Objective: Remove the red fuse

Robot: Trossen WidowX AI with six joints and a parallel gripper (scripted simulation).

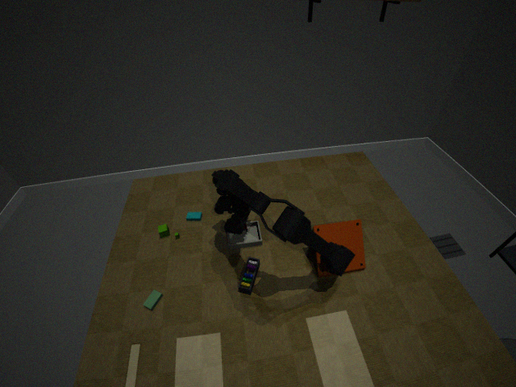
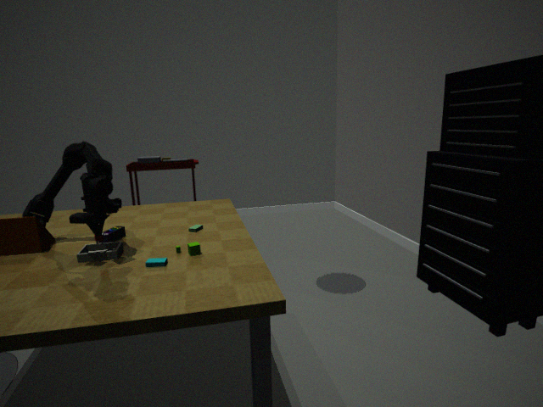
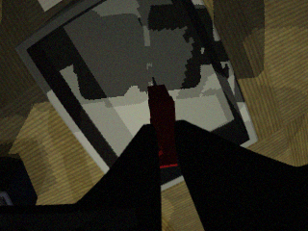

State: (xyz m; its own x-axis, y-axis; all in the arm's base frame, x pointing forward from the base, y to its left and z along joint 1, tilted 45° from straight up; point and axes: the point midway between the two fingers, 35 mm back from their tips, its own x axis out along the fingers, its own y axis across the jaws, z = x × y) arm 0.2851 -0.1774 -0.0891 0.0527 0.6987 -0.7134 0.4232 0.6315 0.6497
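My gripper tip is 10 mm above the red fuse. From my gripper tip the other things lie so: tray: 70 mm below.
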